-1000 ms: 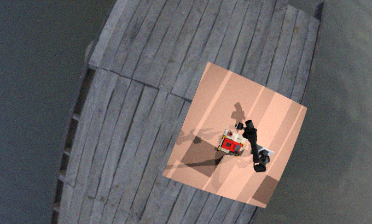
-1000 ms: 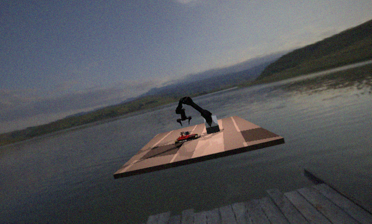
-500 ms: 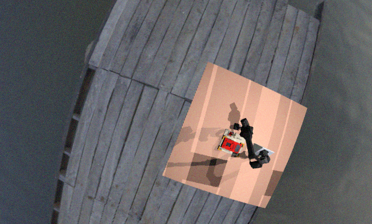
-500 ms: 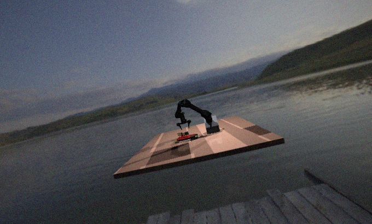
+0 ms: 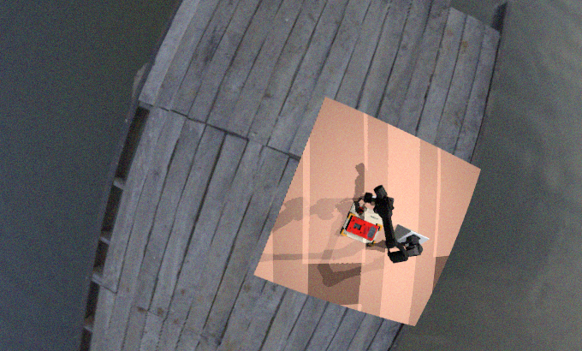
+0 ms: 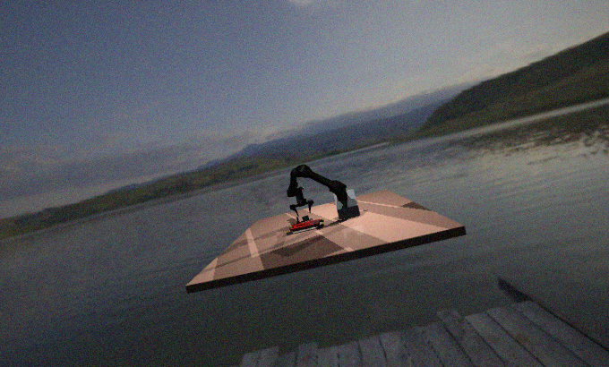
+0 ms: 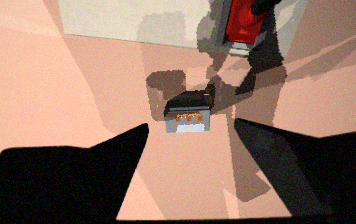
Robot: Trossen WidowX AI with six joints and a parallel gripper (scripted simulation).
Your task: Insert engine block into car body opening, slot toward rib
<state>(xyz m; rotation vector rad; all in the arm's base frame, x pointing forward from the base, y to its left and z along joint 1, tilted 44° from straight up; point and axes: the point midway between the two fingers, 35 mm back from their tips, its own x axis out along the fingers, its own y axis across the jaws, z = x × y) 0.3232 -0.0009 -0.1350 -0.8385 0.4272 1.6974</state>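
The engine block is 30 mm below my gripper tip.
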